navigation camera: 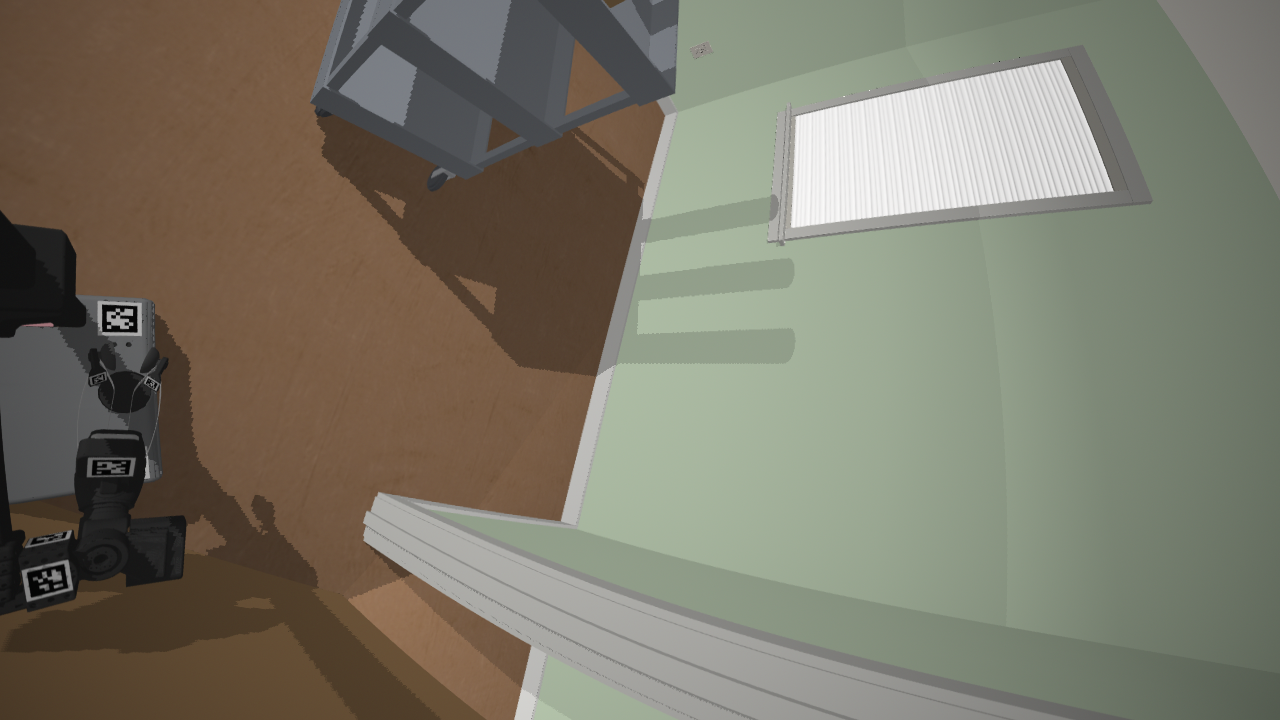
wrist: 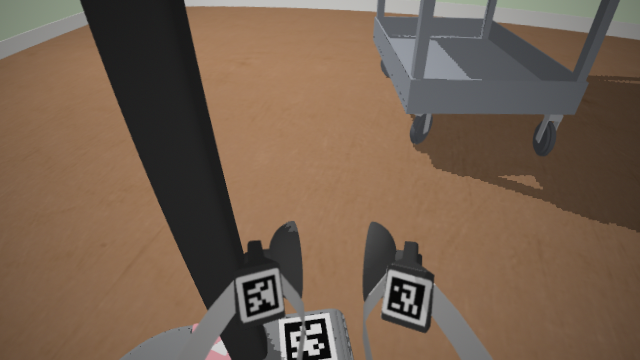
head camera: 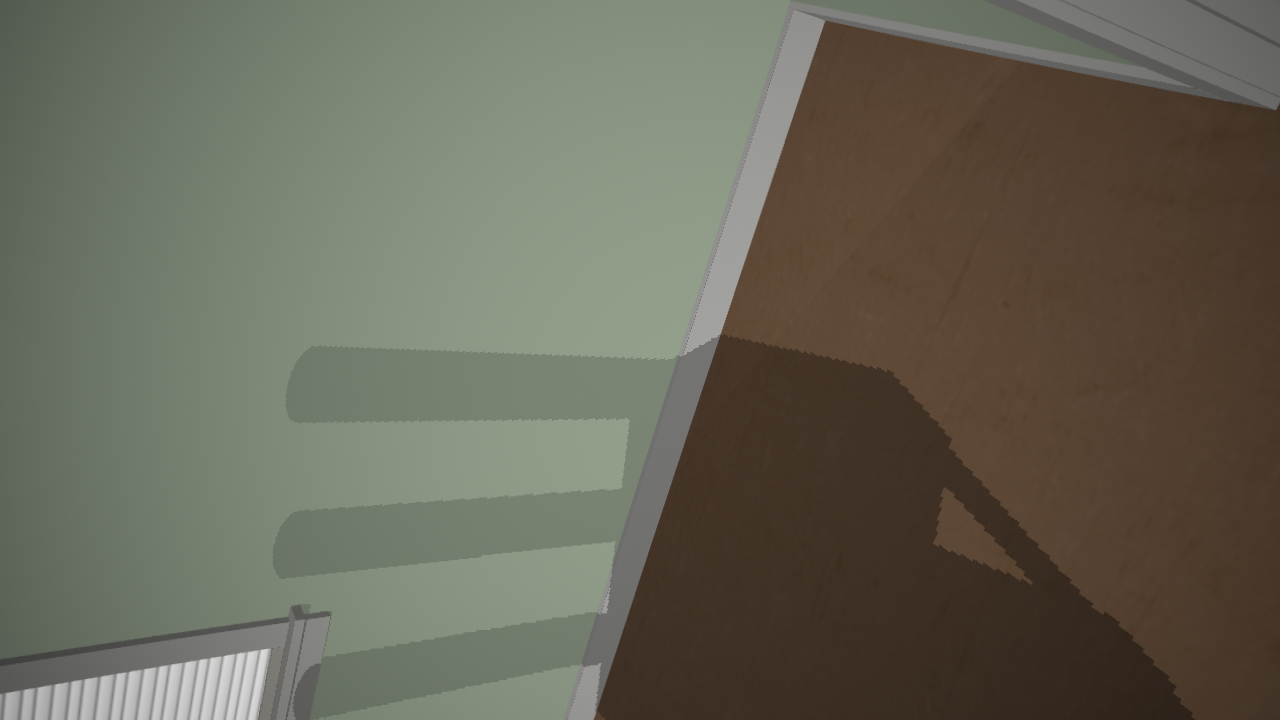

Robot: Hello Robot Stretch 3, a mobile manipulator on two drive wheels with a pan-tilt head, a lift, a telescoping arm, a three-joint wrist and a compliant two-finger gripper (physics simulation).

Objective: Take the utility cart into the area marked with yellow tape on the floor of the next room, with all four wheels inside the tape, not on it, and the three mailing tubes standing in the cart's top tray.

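Where they show: gripper, fingertip midpoint: [navigation camera: 132,346]; robot's base, origin of the base link: [navigation camera: 124,388].
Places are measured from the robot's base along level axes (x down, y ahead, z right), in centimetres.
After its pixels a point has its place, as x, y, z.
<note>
The grey utility cart [navigation camera: 402,137] {-18.0, 52.2, -63.5} [wrist: 490,97] stands on the brown floor near the green wall. Part of its frame and lower tray shows at the top of the navigation view; in the wrist view its lower tray, posts and wheels show at the upper right. Its top tray and the mailing tubes do not show, but three long round-ended shadows lie on the wall. My gripper [navigation camera: 127,360] {-38.5, 1.6, -7.6} [wrist: 332,248] {-38.5, 1.6, -7.6} is open and empty, above my base and apart from the cart. The yellow tape does not show in these views.
A white door frame [navigation camera: 626,635] {-89.7, 50.2, 38.7} [head camera: 1208,35] {-23.2, 50.9, 37.2} juts from the wall beside my arm's side. A window with a white pleated shade [navigation camera: 948,147] {-151.4, 199.2, -89.3} [head camera: 152,685] {-104.6, 187.6, -63.0} is on the green wall. A white baseboard [navigation camera: 586,447] {-4.5, 142.7, 36.5} [head camera: 760,197] {-1.6, 143.6, 34.4} runs along the floor. My black mast [wrist: 160,150] crosses the wrist view.
</note>
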